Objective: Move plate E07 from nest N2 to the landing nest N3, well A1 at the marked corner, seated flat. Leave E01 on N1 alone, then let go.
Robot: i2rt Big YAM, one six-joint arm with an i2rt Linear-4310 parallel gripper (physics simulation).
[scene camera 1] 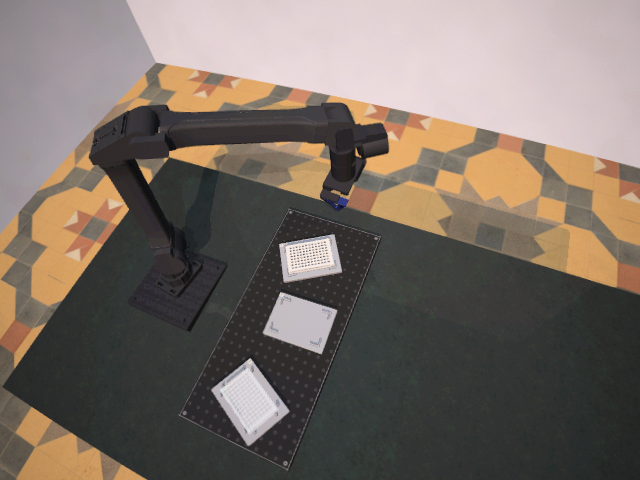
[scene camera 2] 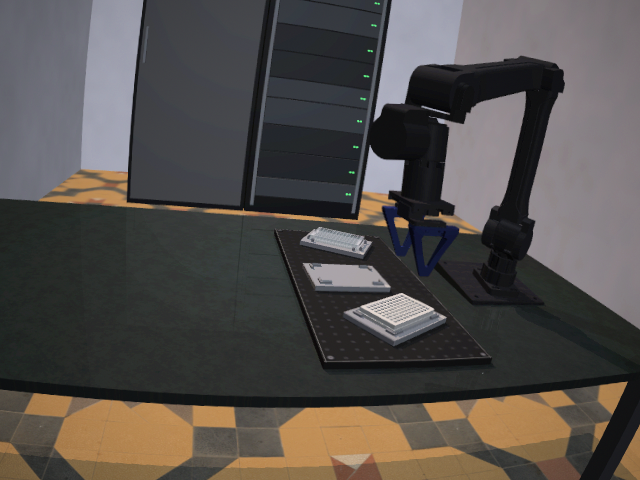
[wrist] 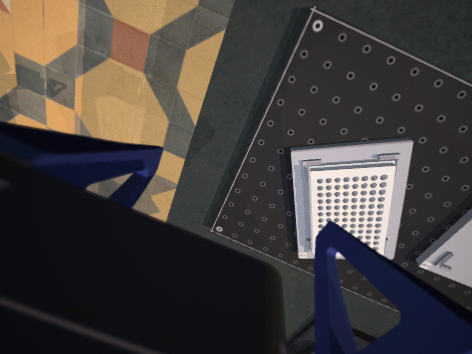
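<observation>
A cream well plate [scene camera 1: 311, 254] [scene camera 2: 398, 310] [wrist: 350, 200] sits on a light grey nest [scene camera 1: 337, 266] [scene camera 2: 395, 340] [wrist: 350, 151] at one end of the board. The middle nest [scene camera 1: 299, 322] [scene camera 2: 346, 277] [wrist: 457, 250] holds no plate and has raised corner pieces. A clear-white well plate [scene camera 1: 249, 401] [scene camera 2: 337, 239] sits on the nest [scene camera 1: 249, 439] [scene camera 2: 361, 253] at the other end. Plate and nest numbers are not legible. A small A1 mark shows at the cream plate's nest corner. My gripper [scene camera 1: 338, 204] [scene camera 2: 413, 264] [wrist: 244, 195] is open and empty, above and beside the cream plate's end; one finger overlaps that plate in the wrist view.
The nests stand on a black perforated board [scene camera 1: 305, 382] [scene camera 2: 361, 353] [wrist: 375, 105] on the dark green table [scene camera 1: 465, 361] [scene camera 2: 155, 310]. The arm's base plate [scene camera 1: 155, 304] [scene camera 2: 480, 294] stands beside the board. A server rack stands beyond the table in scene camera 2.
</observation>
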